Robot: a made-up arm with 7 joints. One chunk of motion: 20 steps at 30 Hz.
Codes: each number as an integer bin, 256 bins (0 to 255) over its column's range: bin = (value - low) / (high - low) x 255, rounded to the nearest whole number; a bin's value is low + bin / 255 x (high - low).
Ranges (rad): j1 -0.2..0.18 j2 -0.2..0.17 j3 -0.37..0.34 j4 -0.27..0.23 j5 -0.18..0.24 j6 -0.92..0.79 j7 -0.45..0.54
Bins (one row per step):
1: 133 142 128 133 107 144 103
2: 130 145 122 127 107 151 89
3: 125 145 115 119 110 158 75
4: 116 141 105 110 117 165 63
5: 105 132 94 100 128 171 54
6: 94 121 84 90 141 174 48
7: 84 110 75 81 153 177 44
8: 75 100 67 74 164 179 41
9: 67 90 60 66 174 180 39
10: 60 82 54 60 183 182 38
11: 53 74 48 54 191 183 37
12: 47 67 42 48 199 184 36
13: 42 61 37 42 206 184 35
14: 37 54 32 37 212 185 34
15: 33 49 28 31 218 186 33
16: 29 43 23 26 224 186 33
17: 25 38 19 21 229 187 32
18: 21 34 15 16 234 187 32
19: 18 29 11 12 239 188 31
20: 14 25 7 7 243 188 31
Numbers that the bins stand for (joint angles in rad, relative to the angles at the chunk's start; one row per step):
1: -0.0018 0.0060 -0.0136 -0.0092 -0.0038 0.0456 -0.0501
2: -0.0063 0.0104 -0.0303 -0.0210 -0.0038 0.0926 -0.1045
3: -0.0137 0.0104 -0.0498 -0.0367 0.0012 0.1395 -0.1588
4: -0.0271 0.0046 -0.0776 -0.0543 0.0127 0.1865 -0.2054
5: -0.0435 -0.0085 -0.1083 -0.0739 0.0308 0.2267 -0.2404
6: -0.0599 -0.0244 -0.1361 -0.0935 0.0522 0.2468 -0.2636
7: -0.0748 -0.0404 -0.1612 -0.1112 0.0720 0.2669 -0.2792
8: -0.0882 -0.0549 -0.1835 -0.1249 0.0901 0.2804 -0.2908
9: -0.1002 -0.0694 -0.2029 -0.1406 0.1066 0.2871 -0.2986
10: -0.1106 -0.0810 -0.2196 -0.1524 0.1214 0.3005 -0.3025
11: -0.1210 -0.0926 -0.2364 -0.1641 0.1346 0.3072 -0.3064
12: -0.1300 -0.1028 -0.2531 -0.1759 0.1478 0.3139 -0.3102
13: -0.1374 -0.1115 -0.2670 -0.1876 0.1593 0.3139 -0.3141
14: -0.1449 -0.1216 -0.2809 -0.1975 0.1692 0.3206 -0.3180
15: -0.1508 -0.1289 -0.2920 -0.2092 0.1791 0.3273 -0.3219
16: -0.1568 -0.1376 -0.3060 -0.2190 0.1889 0.3273 -0.3219
17: -0.1627 -0.1449 -0.3171 -0.2288 0.1972 0.3340 -0.3258
18: -0.1687 -0.1507 -0.3282 -0.2386 0.2054 0.3340 -0.3258
19: -0.1732 -0.1579 -0.3394 -0.2465 0.2136 0.3407 -0.3296
20: -0.1791 -0.1637 -0.3505 -0.2563 0.2202 0.3407 -0.3296

